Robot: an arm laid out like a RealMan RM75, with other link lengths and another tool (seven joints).
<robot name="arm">
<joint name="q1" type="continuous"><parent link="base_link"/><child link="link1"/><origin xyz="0 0 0.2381" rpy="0 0 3.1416"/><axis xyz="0 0 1"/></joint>
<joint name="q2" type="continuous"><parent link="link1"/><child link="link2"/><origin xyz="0 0 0" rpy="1.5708 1.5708 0"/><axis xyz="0 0 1"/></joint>
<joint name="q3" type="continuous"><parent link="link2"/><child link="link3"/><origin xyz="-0.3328 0 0" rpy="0 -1.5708 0"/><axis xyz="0 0 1"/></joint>
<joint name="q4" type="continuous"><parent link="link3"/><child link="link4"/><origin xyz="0 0 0" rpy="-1.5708 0 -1.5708"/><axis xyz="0 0 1"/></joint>
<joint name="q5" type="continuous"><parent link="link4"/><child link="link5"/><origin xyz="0 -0.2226 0" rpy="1.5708 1.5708 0"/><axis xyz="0 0 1"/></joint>
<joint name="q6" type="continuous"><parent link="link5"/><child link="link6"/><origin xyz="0 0 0" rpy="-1.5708 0 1.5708"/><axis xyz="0 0 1"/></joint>
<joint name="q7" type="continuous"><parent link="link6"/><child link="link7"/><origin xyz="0 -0.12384 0" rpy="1.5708 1.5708 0"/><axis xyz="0 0 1"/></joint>
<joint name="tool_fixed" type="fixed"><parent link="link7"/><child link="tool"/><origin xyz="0.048 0.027 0.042" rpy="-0.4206 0 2.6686"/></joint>
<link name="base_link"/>
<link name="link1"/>
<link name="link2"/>
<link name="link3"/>
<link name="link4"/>
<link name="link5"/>
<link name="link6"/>
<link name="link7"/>
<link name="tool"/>
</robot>
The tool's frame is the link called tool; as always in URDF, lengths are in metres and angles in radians. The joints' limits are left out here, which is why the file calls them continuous.
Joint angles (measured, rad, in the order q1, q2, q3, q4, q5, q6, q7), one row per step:
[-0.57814 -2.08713 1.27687 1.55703 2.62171 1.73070 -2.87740]
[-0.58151 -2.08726 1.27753 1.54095 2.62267 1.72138 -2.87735]
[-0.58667 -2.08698 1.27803 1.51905 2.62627 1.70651 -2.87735]
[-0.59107 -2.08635 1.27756 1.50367 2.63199 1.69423 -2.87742]
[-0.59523 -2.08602 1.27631 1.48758 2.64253 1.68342 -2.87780]
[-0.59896 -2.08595 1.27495 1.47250 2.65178 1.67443 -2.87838]
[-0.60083 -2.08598 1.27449 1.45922 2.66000 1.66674 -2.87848]
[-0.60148 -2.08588 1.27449 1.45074 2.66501 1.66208 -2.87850]
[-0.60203 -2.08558 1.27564 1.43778 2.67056 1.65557 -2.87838]
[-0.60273 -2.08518 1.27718 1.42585 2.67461 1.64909 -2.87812]
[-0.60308 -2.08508 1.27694 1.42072 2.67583 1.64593 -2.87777]
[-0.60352 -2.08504 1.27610 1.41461 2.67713 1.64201 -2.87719]
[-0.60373 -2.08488 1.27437 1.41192 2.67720 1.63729 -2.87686]
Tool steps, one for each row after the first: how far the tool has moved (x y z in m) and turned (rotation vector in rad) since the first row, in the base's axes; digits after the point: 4 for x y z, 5 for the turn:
[-0.0017 0.0015 -0.0021 -0.00122 -0.00091 0.00545]
[-0.0041 0.0041 -0.0044 0.00043 -0.00030 0.01205]
[-0.0059 0.0065 -0.0052 0.00519 0.00263 0.01616]
[-0.0087 0.0087 -0.0055 0.01055 0.00970 0.02337]
[-0.0114 0.0104 -0.0061 0.01437 0.01582 0.03088]
[-0.0144 0.0115 -0.0068 0.01672 0.02184 0.03819]
[-0.0165 0.0119 -0.0072 0.01772 0.02584 0.04325]
[-0.0196 0.0124 -0.0084 0.01716 0.03095 0.05054]
[-0.0222 0.0128 -0.0096 0.01634 0.03503 0.05620]
[-0.0233 0.0131 -0.0100 0.01659 0.03578 0.05856]
[-0.0245 0.0134 -0.0105 0.01723 0.03620 0.06136]
[-0.0250 0.0141 -0.0103 0.02087 0.03473 0.06165]

